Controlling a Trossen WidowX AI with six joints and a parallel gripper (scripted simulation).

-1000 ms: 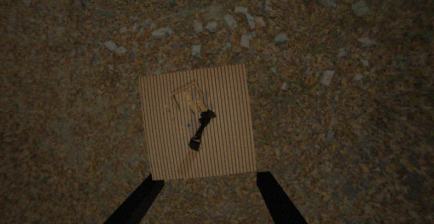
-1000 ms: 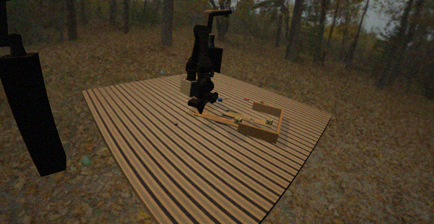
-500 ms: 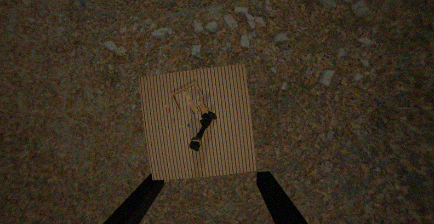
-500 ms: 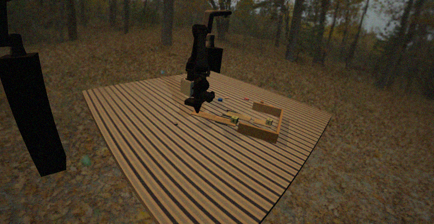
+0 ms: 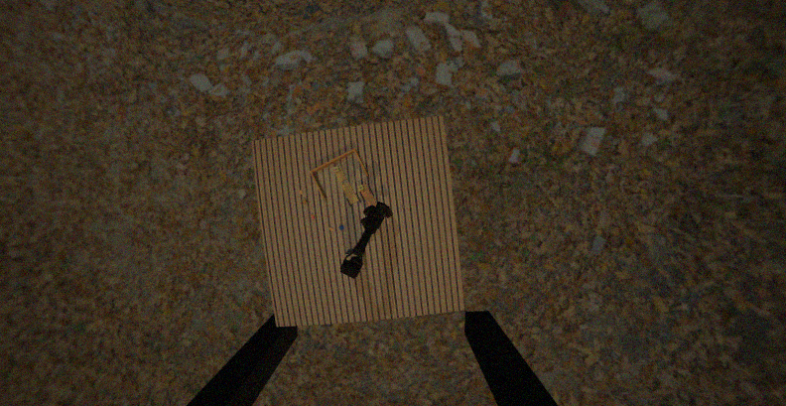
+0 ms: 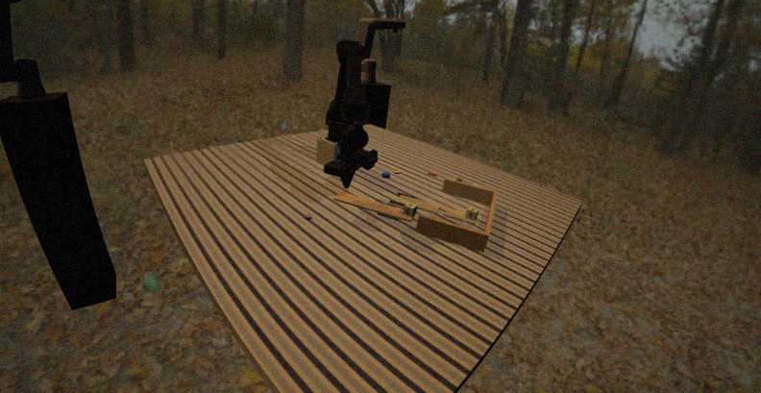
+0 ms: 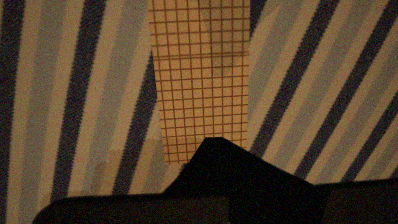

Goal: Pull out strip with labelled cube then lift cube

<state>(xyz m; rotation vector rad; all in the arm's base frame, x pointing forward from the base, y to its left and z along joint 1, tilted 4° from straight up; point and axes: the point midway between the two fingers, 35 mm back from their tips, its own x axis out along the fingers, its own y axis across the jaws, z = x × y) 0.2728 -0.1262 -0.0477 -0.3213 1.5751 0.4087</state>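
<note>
My gripper tip is 80 mm short of the tan strip, 50 mm to the right of it and 40 mm above it. The rest, counted from my gripper tip: blue object: 80 mm behind, 240 mm to the left, 30 mm below.
</note>
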